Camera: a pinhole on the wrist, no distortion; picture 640 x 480 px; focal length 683.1 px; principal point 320.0 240.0 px. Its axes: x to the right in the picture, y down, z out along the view. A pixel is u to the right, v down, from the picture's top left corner.
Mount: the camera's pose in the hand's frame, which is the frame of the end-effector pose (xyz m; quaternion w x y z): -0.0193 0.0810 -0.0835 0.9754 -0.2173 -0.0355 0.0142
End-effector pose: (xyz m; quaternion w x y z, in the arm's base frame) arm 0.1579 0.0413 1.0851 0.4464 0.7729 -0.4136 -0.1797
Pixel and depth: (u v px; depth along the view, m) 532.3 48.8 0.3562
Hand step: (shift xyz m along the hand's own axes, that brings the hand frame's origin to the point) 0.0654 0.1462 0.2875
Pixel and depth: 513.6 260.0 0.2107
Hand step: 0.0243 0.1783 0.1079
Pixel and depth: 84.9 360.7 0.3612
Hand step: -0.1713 0.2861 0.2077
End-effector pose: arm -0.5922 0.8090 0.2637 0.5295 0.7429 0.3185 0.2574
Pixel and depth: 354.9 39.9 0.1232
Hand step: -0.0219 0.1007 0.0435
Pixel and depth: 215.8 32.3 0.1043
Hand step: -0.0426 0.0957 0.0232
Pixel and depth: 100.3 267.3 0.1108
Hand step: -0.0632 0.1303 0.0124
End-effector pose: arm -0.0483 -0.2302 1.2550 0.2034 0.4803 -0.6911 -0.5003
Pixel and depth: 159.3 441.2 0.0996
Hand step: -0.0505 0.1487 -0.0075
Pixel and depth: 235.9 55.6 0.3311
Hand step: -0.0838 0.1383 0.2509
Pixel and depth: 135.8 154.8 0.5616
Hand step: -0.2118 0.2485 0.4439
